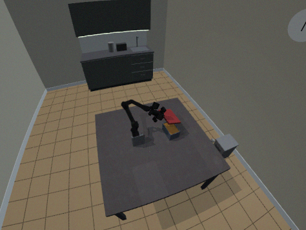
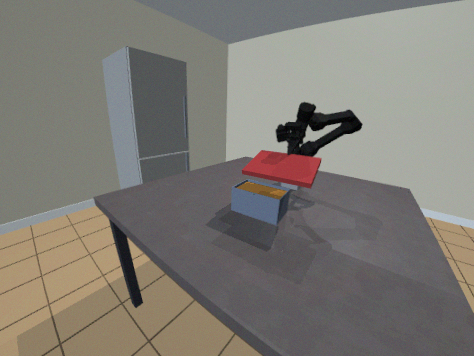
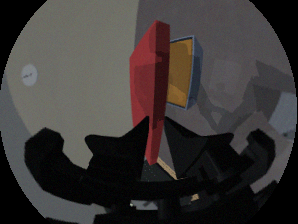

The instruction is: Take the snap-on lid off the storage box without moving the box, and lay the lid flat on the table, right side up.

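Now: gripper tip 80 mm short of the lid and 20 mm above it. Round my gripper tip: blue-grey storage box (180 mm below, 80 mm to the right, 70 mm ahead).
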